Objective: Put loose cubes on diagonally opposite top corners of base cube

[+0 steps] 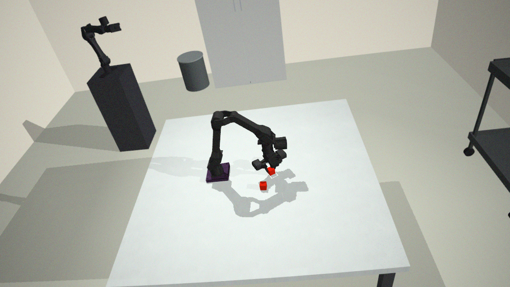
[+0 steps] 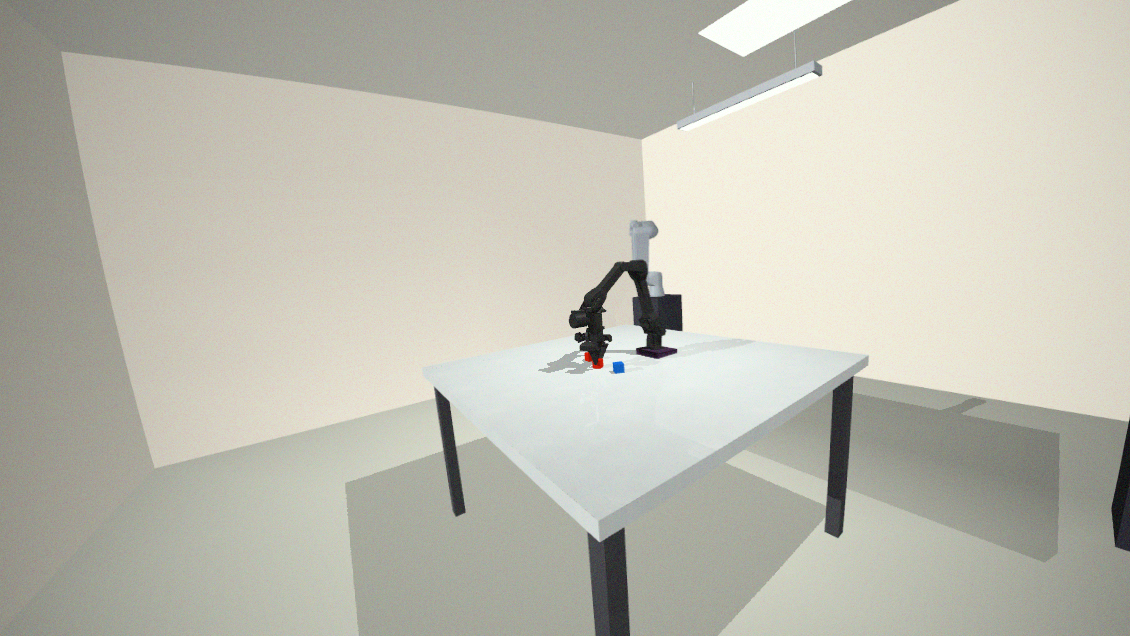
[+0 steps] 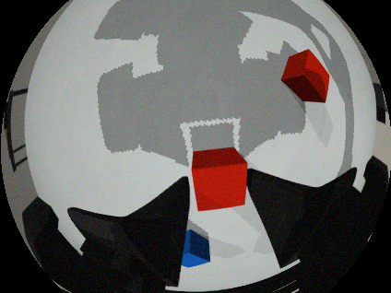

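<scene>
The blue cube is 20 mm behind my gripper tip and 110 mm to the left of it. The rest, counted from my gripper tip: red cube (right at my gripper tip).
</scene>
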